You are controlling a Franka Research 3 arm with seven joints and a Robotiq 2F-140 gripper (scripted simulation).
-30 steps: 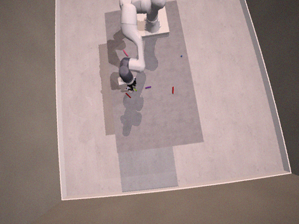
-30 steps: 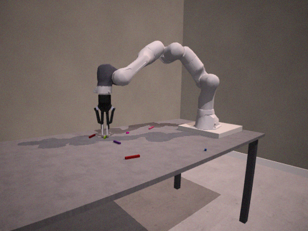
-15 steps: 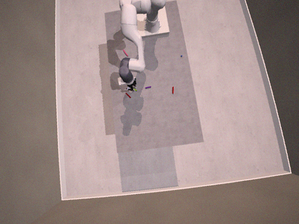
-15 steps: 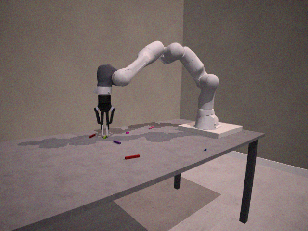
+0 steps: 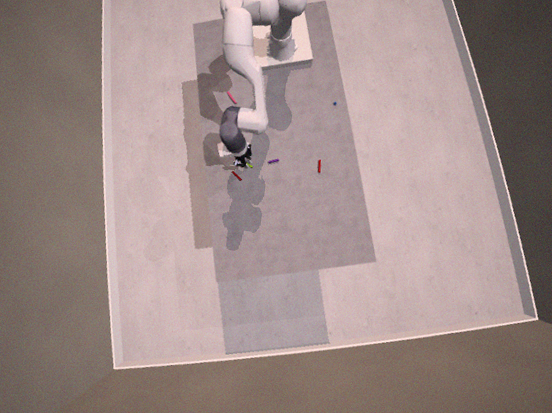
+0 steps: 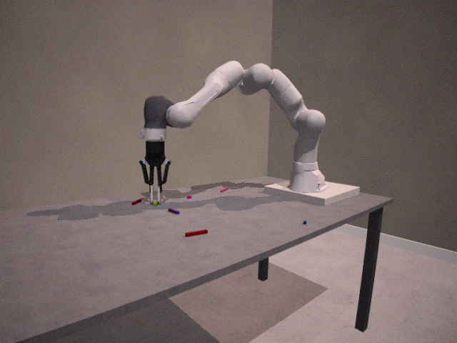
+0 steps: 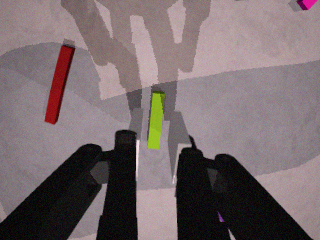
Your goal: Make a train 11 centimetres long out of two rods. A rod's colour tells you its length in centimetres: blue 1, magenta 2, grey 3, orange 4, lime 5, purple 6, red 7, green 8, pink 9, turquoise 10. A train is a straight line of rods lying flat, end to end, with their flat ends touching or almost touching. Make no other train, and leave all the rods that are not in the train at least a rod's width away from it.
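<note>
Now: hand 5 cm above the lime rod. From my hand the other things lie so: red rod 8 cm ahead, 39 cm to the left, 5 cm below; then magenta rod 18 cm behind, 1 cm to the right, 5 cm below; then purple rod 14 cm to the left, 5 cm below.
</note>
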